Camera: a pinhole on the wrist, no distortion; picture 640 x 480 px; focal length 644.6 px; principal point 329.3 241.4 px. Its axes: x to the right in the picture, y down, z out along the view. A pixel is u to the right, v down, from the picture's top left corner.
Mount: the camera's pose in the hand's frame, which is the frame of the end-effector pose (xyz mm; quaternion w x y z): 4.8 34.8 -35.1 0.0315 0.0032 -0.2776 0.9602
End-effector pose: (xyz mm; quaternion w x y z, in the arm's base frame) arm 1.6 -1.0 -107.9 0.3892 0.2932 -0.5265 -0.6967
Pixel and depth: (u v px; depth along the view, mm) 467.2 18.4 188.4
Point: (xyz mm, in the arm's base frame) -113.6 109.5 -72.2
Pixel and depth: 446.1 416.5 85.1
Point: -18.8 26.8 -129.2
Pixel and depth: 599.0 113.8 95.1
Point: -25.7 56.8 -90.3
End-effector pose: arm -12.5 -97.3 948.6 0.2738 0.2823 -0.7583 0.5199
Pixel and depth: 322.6 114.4 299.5
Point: 5.1 -356.5 924.9
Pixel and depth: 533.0 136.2 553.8
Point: 170.2 -583.0 787.7
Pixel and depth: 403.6 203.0 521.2
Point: 128.9 -552.5 910.8
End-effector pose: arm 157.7 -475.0 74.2 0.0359 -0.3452 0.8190 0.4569
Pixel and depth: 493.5 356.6 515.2
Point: 356.7 -234.0 -304.2
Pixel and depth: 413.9 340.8 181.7
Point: 198.7 -411.3 -38.7
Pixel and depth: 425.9 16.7 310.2
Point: 135.4 -246.0 -103.8
